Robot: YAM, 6 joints.
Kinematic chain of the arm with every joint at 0, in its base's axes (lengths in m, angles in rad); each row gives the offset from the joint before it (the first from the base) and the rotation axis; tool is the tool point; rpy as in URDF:
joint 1: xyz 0 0 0.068 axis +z
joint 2: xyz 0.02 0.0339 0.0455 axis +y
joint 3: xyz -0.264 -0.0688 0 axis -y
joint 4: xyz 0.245 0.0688 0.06 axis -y
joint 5: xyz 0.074 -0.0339 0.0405 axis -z
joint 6: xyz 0.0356 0 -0.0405 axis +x
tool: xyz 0 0 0 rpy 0 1.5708 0
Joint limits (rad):
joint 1: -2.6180..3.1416
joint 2: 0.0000..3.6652
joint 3: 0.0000..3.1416
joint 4: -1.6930..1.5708
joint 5: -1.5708..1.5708
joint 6: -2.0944..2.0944
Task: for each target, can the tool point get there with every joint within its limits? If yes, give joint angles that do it. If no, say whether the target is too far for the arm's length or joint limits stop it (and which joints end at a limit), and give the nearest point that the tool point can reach.
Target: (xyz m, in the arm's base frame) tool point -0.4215 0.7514 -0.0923
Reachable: no: too far | nearest point -0.3072 0.5476 -0.0352 | short by 0.241 m
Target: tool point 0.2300 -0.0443 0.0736
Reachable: yes | joints -0.1976 1.7230 0.2550 0.8516 -0.0477 1.4846
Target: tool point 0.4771 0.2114 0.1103
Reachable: yes | joints 0.4711 2.5966 1.6085 1.3233 0.9140 -1.2894
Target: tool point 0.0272 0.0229 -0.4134
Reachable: no: joint limits stop it (at a limit: joint 2) | nearest point 0.0588 0.0495 -0.3369 | short by 0.087 m
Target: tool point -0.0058 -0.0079 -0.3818
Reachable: no: joint limits stop it (at a limit: joint 2) | nearest point -0.0295 -0.0402 -0.3209 | short by 0.073 m
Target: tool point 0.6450 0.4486 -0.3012
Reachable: no: too far | nearest point 0.4682 0.3256 -0.1846 | short by 0.245 m
